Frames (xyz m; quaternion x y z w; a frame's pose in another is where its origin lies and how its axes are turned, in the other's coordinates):
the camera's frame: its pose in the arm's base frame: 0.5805 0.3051 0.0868 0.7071 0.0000 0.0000 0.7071
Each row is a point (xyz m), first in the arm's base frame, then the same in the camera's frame.
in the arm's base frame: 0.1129 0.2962 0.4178
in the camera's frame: -0.4676 0.3310 0.0089
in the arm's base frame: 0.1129 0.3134 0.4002
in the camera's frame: -0.4676 0.3134 -0.0083
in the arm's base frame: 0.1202 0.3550 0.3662
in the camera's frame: -0.4603 0.2794 -0.0499
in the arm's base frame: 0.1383 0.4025 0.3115
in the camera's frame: -0.4422 0.2247 -0.0974
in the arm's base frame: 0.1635 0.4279 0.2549
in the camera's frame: -0.4170 0.1681 -0.1228
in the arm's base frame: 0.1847 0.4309 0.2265
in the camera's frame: -0.3958 0.1397 -0.1258
